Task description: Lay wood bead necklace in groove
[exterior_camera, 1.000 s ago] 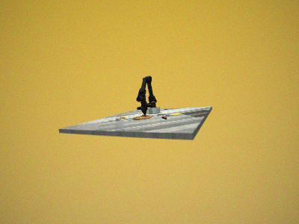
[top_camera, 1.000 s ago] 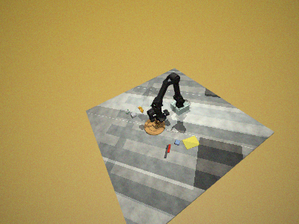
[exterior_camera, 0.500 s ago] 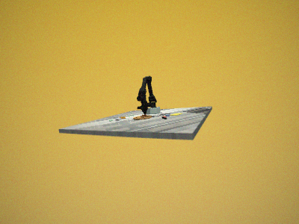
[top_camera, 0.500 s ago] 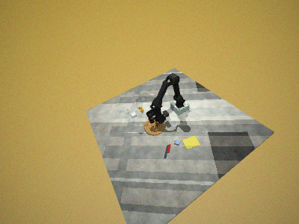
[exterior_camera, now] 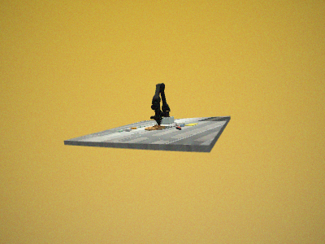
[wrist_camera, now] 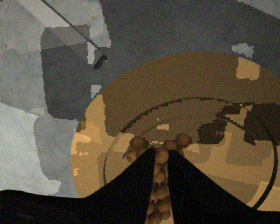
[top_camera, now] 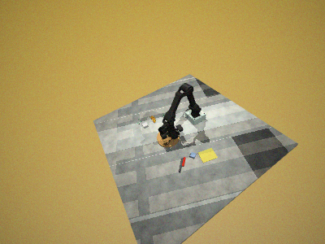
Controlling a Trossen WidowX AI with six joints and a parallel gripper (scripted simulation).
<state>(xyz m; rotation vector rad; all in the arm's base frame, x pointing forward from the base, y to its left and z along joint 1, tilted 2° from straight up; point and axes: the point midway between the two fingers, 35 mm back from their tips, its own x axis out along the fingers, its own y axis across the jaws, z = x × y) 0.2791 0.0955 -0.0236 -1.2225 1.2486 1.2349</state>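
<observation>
Right now the round bead board is 4 cm to the right of my gripper tip, 3 cm ahead of it and 2 cm below it. Round my gripper tip: thin grey stick 10 cm behind, 9 cm to the left, 3 cm below; red-handled tool 23 cm to the left, 3 cm ahead, 2 cm below; small blue block 21 cm to the left, 8 cm behind, 2 cm below.
</observation>
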